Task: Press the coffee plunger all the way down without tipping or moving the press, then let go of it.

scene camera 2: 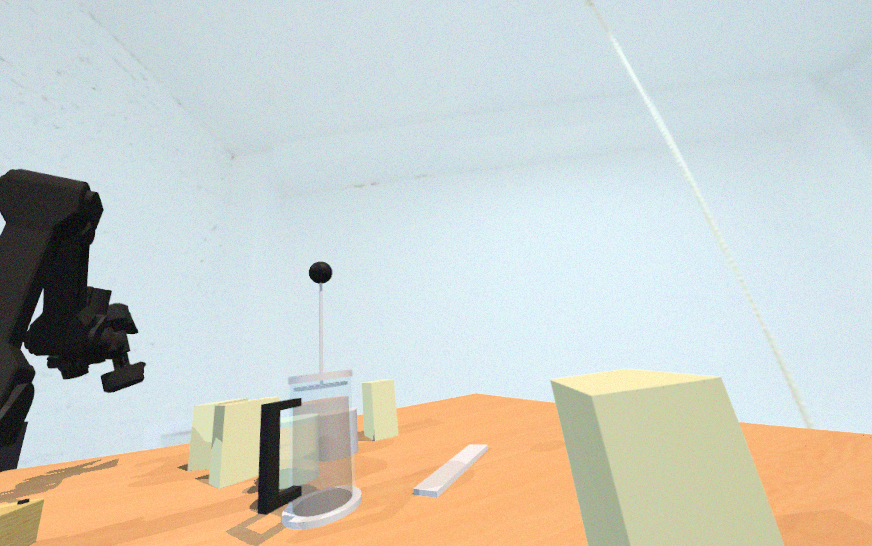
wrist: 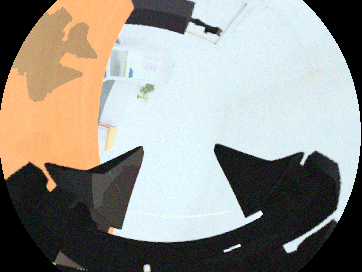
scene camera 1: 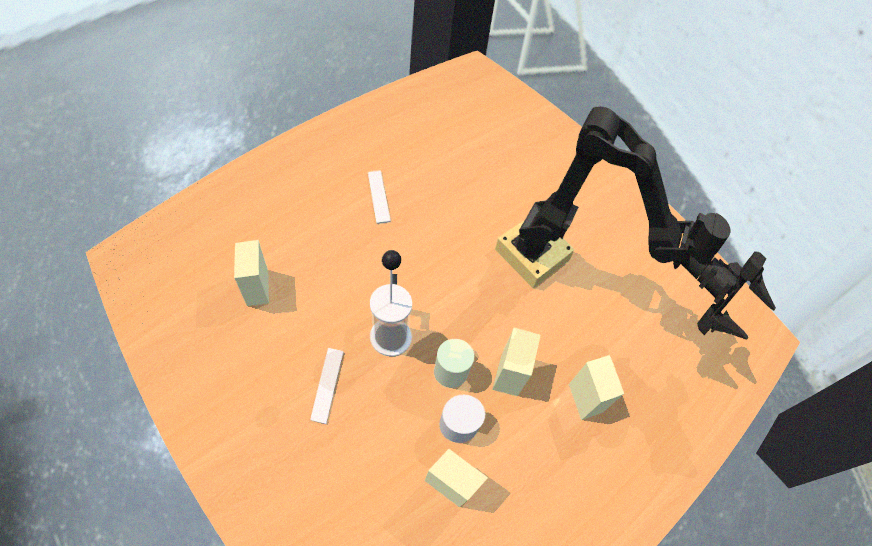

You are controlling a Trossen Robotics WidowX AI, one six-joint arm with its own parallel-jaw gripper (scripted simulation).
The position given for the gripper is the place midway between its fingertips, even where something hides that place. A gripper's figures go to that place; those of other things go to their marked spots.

Labels:
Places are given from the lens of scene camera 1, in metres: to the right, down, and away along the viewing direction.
gripper (scene camera 1: 761,324): 0.60, 0.09, 0.80
glass coffee press (scene camera 1: 390,304): -0.07, 0.05, 0.90
tall block (scene camera 1: 251,273): -0.34, 0.00, 0.94
tall block (scene camera 1: 453,477): 0.03, 0.32, 0.78

